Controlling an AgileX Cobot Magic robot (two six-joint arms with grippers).
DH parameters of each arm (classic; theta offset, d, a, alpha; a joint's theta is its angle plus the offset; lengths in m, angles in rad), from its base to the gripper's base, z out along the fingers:
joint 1: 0 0.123 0 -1.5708
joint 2: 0.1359 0 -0.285 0
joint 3: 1.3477 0 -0.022 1.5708
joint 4: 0 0.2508 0 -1.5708
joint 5: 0 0 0.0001 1.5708
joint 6: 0 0.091 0 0
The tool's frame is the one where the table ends.
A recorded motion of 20 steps. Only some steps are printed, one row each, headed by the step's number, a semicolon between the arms.
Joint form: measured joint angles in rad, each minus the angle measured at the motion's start. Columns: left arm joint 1, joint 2, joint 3, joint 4, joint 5, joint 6; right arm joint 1, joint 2, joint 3, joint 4, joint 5, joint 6.
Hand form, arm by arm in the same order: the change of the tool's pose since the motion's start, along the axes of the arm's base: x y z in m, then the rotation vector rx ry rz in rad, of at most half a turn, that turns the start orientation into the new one. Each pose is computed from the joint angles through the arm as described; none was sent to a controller.
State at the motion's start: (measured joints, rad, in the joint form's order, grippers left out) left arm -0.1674 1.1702 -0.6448 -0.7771 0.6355 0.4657; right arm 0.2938 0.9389 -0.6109 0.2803 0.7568 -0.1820
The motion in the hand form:
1: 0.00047 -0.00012 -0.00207 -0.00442 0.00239 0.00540; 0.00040 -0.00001 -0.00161 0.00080 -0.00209 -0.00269
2: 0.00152 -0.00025 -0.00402 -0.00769 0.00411 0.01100; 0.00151 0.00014 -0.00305 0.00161 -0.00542 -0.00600
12: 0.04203 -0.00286 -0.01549 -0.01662 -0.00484 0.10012; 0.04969 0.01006 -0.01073 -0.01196 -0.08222 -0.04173
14: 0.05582 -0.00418 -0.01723 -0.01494 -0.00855 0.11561; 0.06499 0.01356 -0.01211 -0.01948 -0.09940 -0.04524
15: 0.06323 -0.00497 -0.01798 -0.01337 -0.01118 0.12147; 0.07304 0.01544 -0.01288 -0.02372 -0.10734 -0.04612
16: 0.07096 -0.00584 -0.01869 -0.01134 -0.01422 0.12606; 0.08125 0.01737 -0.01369 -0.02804 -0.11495 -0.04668
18: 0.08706 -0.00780 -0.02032 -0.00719 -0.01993 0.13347; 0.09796 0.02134 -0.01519 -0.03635 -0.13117 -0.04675
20: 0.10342 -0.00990 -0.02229 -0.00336 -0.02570 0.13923; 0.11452 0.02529 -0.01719 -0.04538 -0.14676 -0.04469
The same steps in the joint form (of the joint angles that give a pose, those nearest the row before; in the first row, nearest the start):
1: 0.0000 0.0048 0.0059 -0.0126 -0.0084 0.0075; 0.0000 0.0019 0.0061 0.0012 -0.0105 -0.0006
2: 0.0000 0.0117 0.0098 -0.0244 -0.0176 0.0150; 0.0000 0.0066 0.0104 0.0022 -0.0234 -0.0010
12: 0.0000 0.1736 -0.0647 -0.1111 -0.1382 0.0589; 0.0000 0.2010 -0.0532 -0.0039 -0.2283 -0.0209
14: 0.0000 0.2246 -0.1033 -0.1230 -0.1592 0.0654; 0.0000 0.2619 -0.0867 -0.0079 -0.2705 -0.0277
15: 0.0000 0.2513 -0.1255 -0.1272 -0.1681 0.0686; -0.0001 0.2937 -0.1058 -0.0100 -0.2897 -0.0315
16: 0.0000 0.2789 -0.1497 -0.1301 -0.1759 0.0717; -0.0004 0.3259 -0.1263 -0.0123 -0.3075 -0.0352
18: 0.0000 0.3358 -0.2020 -0.1330 -0.1887 0.0753; -0.0009 0.3897 -0.1704 -0.0169 -0.3403 -0.0431
20: 0.0000 0.3931 -0.2572 -0.1334 -0.1989 0.0769; -0.0017 0.4522 -0.2162 -0.0215 -0.3690 -0.0525

